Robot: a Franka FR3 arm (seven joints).
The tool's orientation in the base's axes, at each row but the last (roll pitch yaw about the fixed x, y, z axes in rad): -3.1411, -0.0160, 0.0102; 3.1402, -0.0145, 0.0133; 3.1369, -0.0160, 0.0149; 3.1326, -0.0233, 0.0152
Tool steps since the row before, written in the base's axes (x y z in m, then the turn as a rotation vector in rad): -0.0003, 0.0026, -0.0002, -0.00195, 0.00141, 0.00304; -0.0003, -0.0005, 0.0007, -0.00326, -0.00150, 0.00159; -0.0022, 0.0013, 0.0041, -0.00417, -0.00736, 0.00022; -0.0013, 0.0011, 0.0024, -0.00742, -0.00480, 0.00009
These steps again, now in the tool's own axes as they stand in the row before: -0.0003, -0.0026, 0.0002, -0.00189, -0.00143, -0.00307; -0.0003, 0.0005, -0.0007, -0.00326, 0.00146, -0.00164; -0.0021, -0.0013, -0.0041, -0.00428, 0.00730, -0.00025; -0.0012, -0.0011, -0.0024, -0.00749, 0.00469, -0.00022
